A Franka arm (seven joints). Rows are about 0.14 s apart.
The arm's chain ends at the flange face. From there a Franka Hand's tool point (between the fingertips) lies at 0.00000 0.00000 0.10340 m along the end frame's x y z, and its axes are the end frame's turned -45 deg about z.
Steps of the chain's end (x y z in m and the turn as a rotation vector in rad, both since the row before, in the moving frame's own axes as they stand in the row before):
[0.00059, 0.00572, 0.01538, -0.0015, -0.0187, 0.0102]
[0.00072, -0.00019, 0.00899, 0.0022, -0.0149, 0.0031]
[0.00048, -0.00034, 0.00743, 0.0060, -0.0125, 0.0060]
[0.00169, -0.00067, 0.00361, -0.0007, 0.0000, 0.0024]
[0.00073, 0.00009, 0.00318, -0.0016, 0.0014, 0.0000]
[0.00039, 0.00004, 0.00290, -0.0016, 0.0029, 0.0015]
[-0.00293, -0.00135, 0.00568, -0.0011, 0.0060, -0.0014]
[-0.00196, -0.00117, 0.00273, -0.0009, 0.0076, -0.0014]
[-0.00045, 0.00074, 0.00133, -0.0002, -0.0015, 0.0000]
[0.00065, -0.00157, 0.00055, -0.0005, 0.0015, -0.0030]
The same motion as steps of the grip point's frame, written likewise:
[-0.00510, 0.00320, 0.01536, 0.0122, -0.0143, 0.0102]
[-0.00028, -0.00088, 0.00898, 0.0121, -0.0090, 0.0031]
[0.00011, -0.00126, 0.00742, 0.0131, -0.0046, 0.0060]
[0.00162, 0.00077, 0.00361, -0.0005, -0.0005, 0.0024]
[0.00044, 0.00080, 0.00318, -0.0021, -0.0001, 0.0000]
[0.00034, 0.00063, 0.00290, -0.0032, 0.0009, 0.0015]
[-0.00076, -0.00251, 0.00568, -0.0050, 0.0035, -0.0014]
[-0.00007, -0.00159, 0.00273, -0.0060, 0.0047, -0.0014]
[-0.00097, 0.00011, 0.00133, 0.0009, -0.0012, 0.0000]
[0.00164, -0.00050, 0.00055, -0.0014, 0.0007, -0.0030]

